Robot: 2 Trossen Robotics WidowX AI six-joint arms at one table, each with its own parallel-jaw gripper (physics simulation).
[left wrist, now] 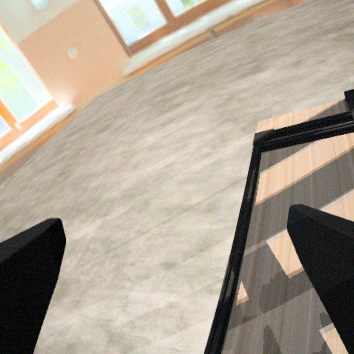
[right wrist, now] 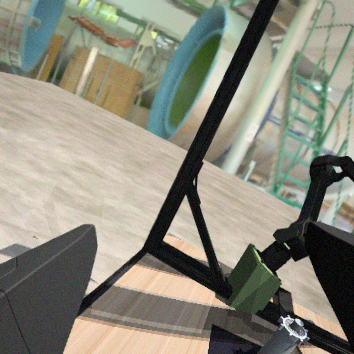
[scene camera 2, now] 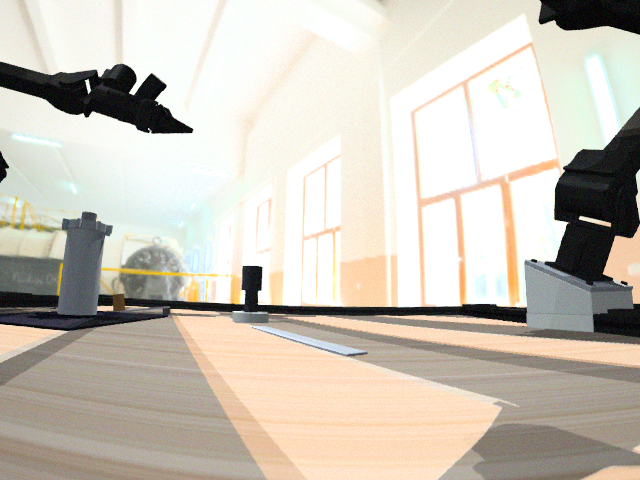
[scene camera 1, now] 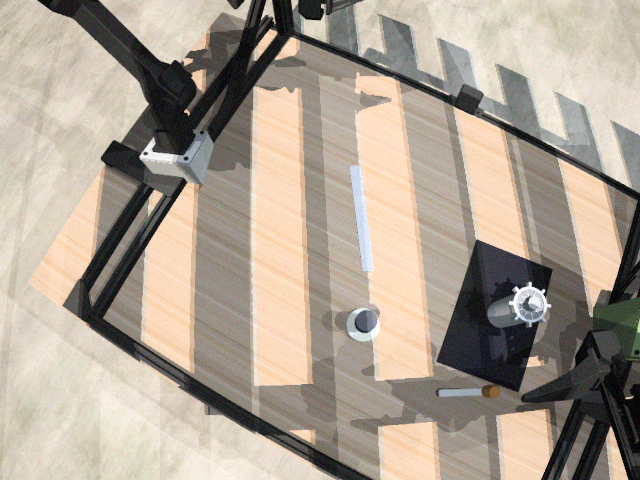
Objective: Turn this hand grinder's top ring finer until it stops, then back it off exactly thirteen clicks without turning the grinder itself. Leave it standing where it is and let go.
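Places are measured from the left arm's base along level axes (x left, y back, z up), in metres.
Where they show: left gripper, fingertip midpoint: [left wrist: 177,224] [scene camera 2: 192,131] [scene camera 1: 531,442]; right gripper, fingertip midpoint: [right wrist: 202,235]; left arm's base, link origin: [right wrist: 265,262]; right arm's base, link origin: [scene camera 2: 577,272] [scene camera 1: 174,143].
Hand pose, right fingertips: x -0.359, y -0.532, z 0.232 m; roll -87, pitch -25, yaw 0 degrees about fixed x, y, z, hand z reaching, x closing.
Observation:
Things, the pixels of their centre, and the offset from my right fingertips. "*": a spot on its surface instead.
- hand grinder, body centre: [scene camera 2: 82,263] [scene camera 1: 515,309] [right wrist: 278,346] dx +0.347, dy +0.290, dz -0.291 m
- black mat, body centre: [scene camera 2: 78,317] [scene camera 1: 498,314] dx +0.347, dy +0.288, dz -0.364 m
- tamper-like piece with a black handle, body centre: [scene camera 2: 251,293] [scene camera 1: 364,323] dx +0.402, dy +0.045, dz -0.321 m
- pale flat strip, body centre: [scene camera 2: 294,337] [scene camera 1: 361,216] dx +0.202, dy +0.014, dz -0.365 m
- grey stick with a brown end, surface spot: [scene camera 1: 490,391] [scene camera 2: 122,293] * dx +0.485, dy +0.275, dz -0.331 m
The hand grinder [scene camera 1: 500,314] [scene camera 2: 80,273] [right wrist: 280,343] is a grey cylinder standing upright on a black mat [scene camera 1: 462,335] [scene camera 2: 25,319] [right wrist: 225,341]. Its pale lobed top ring [scene camera 1: 529,304] [scene camera 2: 87,225] [right wrist: 293,328] has a small knob in the middle; the click marks are too small to read. My left gripper [scene camera 1: 528,397] [scene camera 2: 183,129] [left wrist: 177,224] is open and empty, high above the table and apart from the grinder. My right gripper [right wrist: 202,235] is open and empty, away from the grinder, which shows low in the right wrist view near one finger.
A tamper-like piece with a black handle [scene camera 1: 366,320] [scene camera 2: 251,279], a pale flat strip [scene camera 1: 361,217] [scene camera 2: 310,339] and a grey stick with a brown end [scene camera 1: 490,391] [scene camera 2: 118,302] are on the table. Black rails [scene camera 1: 160,361] [left wrist: 247,200] edge it. A green arm base [scene camera 1: 615,322] [right wrist: 254,286] stands near the grinder.

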